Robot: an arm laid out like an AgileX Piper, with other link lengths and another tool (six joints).
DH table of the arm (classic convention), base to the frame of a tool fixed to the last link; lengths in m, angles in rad. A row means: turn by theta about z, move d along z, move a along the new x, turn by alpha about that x. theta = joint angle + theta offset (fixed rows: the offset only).
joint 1: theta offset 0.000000; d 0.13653; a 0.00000; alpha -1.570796
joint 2: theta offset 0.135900; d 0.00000; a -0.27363; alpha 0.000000
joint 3: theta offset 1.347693; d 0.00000; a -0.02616; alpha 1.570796
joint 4: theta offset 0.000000; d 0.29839; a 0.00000; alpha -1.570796
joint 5: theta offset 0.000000; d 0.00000; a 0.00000; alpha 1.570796
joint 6: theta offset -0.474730; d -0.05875; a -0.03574; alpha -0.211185
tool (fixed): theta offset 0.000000; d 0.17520; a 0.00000; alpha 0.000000
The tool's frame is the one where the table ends.
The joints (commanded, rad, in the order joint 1, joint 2, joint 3, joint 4, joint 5, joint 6), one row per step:
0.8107 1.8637 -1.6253 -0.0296 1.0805 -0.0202
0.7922 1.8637 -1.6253 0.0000 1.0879 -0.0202
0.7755 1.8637 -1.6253 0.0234 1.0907 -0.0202
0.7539 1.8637 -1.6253 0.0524 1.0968 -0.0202
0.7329 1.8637 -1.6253 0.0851 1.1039 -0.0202
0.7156 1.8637 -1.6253 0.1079 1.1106 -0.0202
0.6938 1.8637 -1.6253 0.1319 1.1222 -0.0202
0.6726 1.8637 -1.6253 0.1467 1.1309 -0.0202
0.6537 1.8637 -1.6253 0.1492 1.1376 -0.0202
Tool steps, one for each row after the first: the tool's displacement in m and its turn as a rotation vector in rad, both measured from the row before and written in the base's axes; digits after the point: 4 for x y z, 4 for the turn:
0.0044 -0.0038 0.0010 0.0150 0.0262 -0.0231
0.0044 -0.0034 0.0010 0.0144 0.0183 -0.0202
0.0056 -0.0048 0.0012 0.0165 0.0243 -0.0257
0.0051 -0.0045 0.0015 0.0191 0.0271 -0.0254
0.0043 -0.0041 0.0010 0.0125 0.0200 -0.0201
0.0053 -0.0058 0.0009 0.0108 0.0243 -0.0240
0.0057 -0.0061 0.0005 0.0060 0.0160 -0.0222
0.0056 -0.0063 -0.0001 -0.0020 0.0068 -0.0183

